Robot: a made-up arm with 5 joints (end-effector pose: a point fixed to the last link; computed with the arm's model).
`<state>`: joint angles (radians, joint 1 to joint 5).
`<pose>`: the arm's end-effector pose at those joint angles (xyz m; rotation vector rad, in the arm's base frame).
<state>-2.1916 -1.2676 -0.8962 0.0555 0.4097</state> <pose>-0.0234 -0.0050 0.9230 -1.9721 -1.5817 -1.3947</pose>
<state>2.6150 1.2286 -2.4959 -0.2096 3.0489</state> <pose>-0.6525 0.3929 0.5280 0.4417 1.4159 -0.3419</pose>
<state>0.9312 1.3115 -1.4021 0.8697 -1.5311</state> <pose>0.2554 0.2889 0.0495 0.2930 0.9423 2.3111</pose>
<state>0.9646 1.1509 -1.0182 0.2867 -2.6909</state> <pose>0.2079 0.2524 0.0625 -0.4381 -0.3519 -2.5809</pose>
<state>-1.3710 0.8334 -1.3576 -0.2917 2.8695</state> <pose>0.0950 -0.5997 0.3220 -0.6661 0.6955 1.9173</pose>
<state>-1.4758 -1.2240 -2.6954 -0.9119 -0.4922</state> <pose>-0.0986 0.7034 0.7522 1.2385 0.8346 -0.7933</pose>
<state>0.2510 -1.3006 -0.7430 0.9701 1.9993</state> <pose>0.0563 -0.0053 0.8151 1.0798 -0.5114 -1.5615</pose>
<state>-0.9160 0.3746 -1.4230 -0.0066 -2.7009</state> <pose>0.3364 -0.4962 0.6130 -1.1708 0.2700 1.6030</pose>
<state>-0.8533 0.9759 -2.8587 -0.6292 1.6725</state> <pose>0.3890 -0.4770 0.8832 1.1192 -2.5792 -0.8929</pose>
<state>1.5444 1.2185 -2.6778 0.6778 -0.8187</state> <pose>0.0430 0.7306 0.5348 0.3455 -0.9376 2.2079</pose>
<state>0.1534 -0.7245 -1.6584 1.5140 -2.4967</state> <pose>0.0622 -0.0262 1.0195 -1.0760 -0.4699 2.4341</pose>
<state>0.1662 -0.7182 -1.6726 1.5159 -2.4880</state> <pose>0.0615 -0.0256 1.0224 -1.0792 -0.4849 2.4346</pose>
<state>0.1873 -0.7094 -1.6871 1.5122 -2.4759</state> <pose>0.0624 -0.0242 1.0257 -1.0844 -0.5088 2.4375</pose>
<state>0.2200 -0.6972 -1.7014 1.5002 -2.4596</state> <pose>0.0656 -0.0215 1.0292 -1.0925 -0.5451 2.4442</pose>
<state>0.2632 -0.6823 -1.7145 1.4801 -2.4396</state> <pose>0.0709 -0.0173 1.0328 -1.1019 -0.5934 2.4540</pose>
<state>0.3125 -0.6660 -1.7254 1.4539 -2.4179</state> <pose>0.0776 -0.0117 1.0361 -1.1110 -0.6495 2.4657</pose>
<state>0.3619 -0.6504 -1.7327 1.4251 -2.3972</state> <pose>0.0847 -0.0051 1.0387 -1.1181 -0.7067 2.4777</pose>
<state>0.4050 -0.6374 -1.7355 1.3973 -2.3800</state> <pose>0.0913 0.0016 1.0403 -1.1226 -0.7573 2.4885</pose>
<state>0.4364 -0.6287 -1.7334 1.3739 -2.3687</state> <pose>0.0967 0.0072 1.0406 -1.1253 -0.7941 2.4971</pose>
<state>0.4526 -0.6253 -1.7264 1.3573 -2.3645</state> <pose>0.1006 0.0108 1.0396 -1.1270 -0.8126 2.5030</pose>
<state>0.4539 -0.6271 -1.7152 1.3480 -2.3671</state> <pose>0.1030 0.0122 1.0375 -1.1285 -0.8125 2.5062</pose>
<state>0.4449 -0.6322 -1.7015 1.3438 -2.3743</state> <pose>0.1045 0.0119 1.0347 -1.1297 -0.7998 2.5076</pose>
